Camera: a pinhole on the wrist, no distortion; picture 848 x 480 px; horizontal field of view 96.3 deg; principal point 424.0 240.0 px. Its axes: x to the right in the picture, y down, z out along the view. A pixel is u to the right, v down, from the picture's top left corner.
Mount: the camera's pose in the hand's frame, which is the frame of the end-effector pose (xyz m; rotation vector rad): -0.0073 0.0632 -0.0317 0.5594 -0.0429 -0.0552
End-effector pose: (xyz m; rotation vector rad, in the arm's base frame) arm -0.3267 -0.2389 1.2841 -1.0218 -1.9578 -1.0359
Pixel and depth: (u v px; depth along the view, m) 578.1 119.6 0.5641
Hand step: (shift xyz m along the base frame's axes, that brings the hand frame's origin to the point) -0.5038 0.2196 -0.1397
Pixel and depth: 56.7 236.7 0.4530
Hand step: 0.0123 0.0889 -0.5918
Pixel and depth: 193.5 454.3 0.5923
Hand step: 0.0925 0.4543 -0.5865
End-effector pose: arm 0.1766 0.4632 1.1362 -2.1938 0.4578 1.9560
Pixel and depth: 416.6 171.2 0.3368
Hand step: -0.1548 0.2316 -0.0065
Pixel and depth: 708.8 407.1 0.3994
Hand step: -0.3499 0.1172 -0.3266
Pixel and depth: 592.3 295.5 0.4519
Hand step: -0.3063 0.2316 -0.2283
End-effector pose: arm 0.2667 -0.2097 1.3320 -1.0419 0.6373 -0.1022
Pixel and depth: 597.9 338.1 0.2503
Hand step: 0.1995 0.1210 0.0504
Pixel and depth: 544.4 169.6 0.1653
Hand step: 0.0897 0.0315 0.0611
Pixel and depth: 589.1 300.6 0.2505
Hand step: 0.1914 0.1027 0.0659
